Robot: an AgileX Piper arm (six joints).
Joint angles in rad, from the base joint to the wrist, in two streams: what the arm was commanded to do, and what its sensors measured. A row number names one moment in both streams.
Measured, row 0:
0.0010 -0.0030 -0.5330 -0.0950 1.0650 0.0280
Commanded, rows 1 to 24:
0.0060 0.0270 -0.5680 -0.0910 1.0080 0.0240
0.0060 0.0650 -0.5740 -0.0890 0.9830 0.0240
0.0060 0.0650 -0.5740 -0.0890 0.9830 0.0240
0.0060 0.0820 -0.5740 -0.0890 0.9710 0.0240
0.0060 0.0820 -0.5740 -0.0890 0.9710 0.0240
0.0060 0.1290 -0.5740 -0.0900 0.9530 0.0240
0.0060 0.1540 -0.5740 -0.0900 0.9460 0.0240
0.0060 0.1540 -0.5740 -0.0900 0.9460 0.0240
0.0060 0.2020 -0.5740 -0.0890 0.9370 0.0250
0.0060 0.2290 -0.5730 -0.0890 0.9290 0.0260
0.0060 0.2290 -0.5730 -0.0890 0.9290 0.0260
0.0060 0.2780 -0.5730 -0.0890 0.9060 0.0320
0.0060 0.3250 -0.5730 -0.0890 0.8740 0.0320
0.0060 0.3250 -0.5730 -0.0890 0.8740 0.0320
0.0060 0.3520 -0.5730 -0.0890 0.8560 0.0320
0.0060 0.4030 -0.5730 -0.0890 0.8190 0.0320
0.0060 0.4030 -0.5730 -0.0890 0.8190 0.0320
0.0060 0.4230 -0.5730 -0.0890 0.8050 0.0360
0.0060 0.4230 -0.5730 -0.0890 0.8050 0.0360
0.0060 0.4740 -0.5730 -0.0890 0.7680 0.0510
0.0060 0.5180 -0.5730 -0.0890 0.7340 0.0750
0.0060 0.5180 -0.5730 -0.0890 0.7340 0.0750
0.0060 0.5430 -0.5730 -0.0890 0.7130 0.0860
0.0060 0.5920 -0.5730 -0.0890 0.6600 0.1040
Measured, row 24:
0.0010 0.5370 -0.5680 -0.0880 0.7390 0.0760
